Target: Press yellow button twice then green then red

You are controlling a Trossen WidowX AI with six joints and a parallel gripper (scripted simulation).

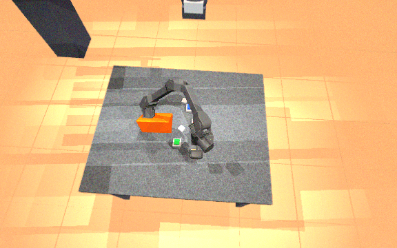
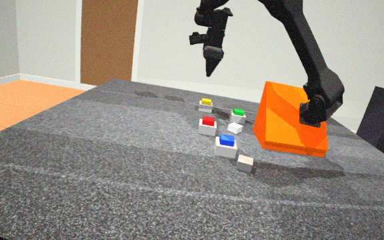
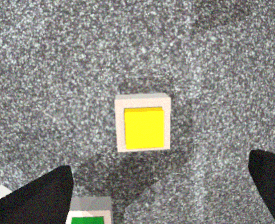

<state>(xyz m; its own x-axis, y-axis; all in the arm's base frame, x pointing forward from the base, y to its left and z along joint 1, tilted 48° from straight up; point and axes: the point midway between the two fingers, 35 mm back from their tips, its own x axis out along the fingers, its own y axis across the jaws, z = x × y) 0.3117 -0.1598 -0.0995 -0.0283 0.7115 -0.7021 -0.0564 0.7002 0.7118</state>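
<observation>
Now: the yellow button 10 mm behind my gripper tip and 100 mm below it. From my gripper tip the other things lie so: small white block: 110 mm behind, 160 mm to the left, 120 mm below; green button: 130 mm behind, 60 mm to the left, 100 mm below; red button: 20 mm behind, 200 mm to the left, 100 mm below.
</observation>
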